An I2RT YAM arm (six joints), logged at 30 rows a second.
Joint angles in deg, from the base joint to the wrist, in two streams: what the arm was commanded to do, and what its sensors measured. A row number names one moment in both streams.
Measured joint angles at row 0: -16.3 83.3 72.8 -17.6 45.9 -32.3
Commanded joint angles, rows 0 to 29: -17.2 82.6 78.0 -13.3 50.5 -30.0; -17.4 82.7 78.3 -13.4 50.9 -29.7; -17.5 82.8 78.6 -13.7 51.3 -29.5; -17.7 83.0 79.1 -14.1 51.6 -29.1; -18.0 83.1 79.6 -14.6 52.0 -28.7; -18.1 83.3 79.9 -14.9 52.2 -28.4; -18.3 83.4 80.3 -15.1 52.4 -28.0; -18.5 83.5 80.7 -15.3 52.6 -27.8; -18.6 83.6 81.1 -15.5 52.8 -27.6; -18.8 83.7 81.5 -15.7 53.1 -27.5; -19.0 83.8 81.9 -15.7 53.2 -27.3; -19.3 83.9 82.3 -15.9 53.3 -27.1; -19.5 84.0 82.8 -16.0 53.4 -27.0; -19.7 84.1 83.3 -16.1 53.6 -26.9; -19.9 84.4 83.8 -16.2 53.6 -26.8; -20.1 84.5 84.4 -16.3 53.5 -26.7; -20.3 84.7 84.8 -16.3 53.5 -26.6; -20.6 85.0 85.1 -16.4 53.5 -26.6; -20.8 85.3 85.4 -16.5 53.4 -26.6; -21.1 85.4 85.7 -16.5 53.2 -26.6; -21.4 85.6 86.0 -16.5 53.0 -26.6; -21.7 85.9 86.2 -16.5 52.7 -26.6; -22.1 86.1 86.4 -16.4 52.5 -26.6; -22.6 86.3 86.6 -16.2 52.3 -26.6; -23.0 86.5 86.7 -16.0 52.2 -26.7; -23.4 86.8 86.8 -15.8 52.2 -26.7; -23.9 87.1 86.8 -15.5 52.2 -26.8; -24.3 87.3 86.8 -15.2 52.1 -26.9; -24.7 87.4 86.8 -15.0 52.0 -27.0; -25.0 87.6 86.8 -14.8 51.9 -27.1
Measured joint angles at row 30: -22.8 88.4 81.8 -21.6 48.3 -28.0
